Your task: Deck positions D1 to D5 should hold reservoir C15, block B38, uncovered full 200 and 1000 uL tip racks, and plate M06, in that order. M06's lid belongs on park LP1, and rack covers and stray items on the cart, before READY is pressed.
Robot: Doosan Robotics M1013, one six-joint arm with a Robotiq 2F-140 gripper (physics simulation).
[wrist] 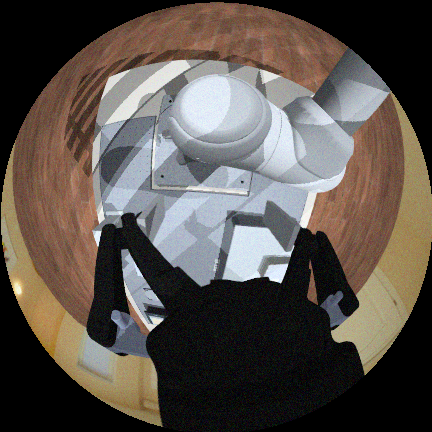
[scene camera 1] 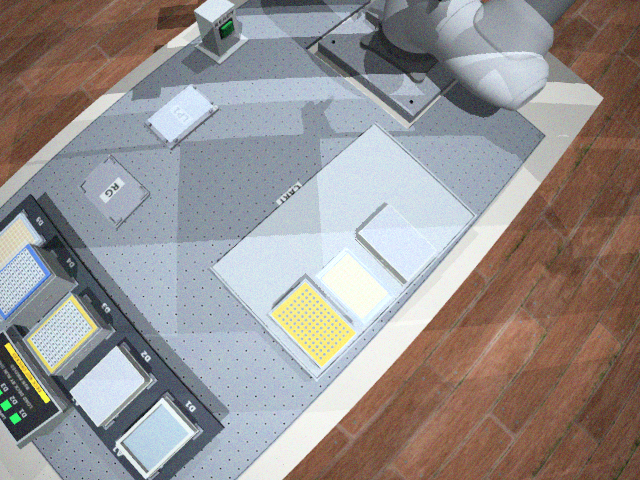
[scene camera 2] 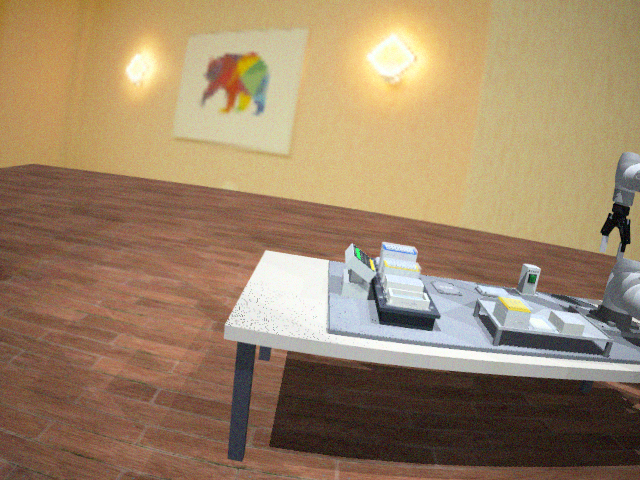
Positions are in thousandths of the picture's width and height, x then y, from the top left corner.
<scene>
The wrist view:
my gripper: 501, 480
cart tray: 578, 571
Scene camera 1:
RG pad: 205, 407
cart tray: 479, 484
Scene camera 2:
my gripper: 954, 534
</scene>
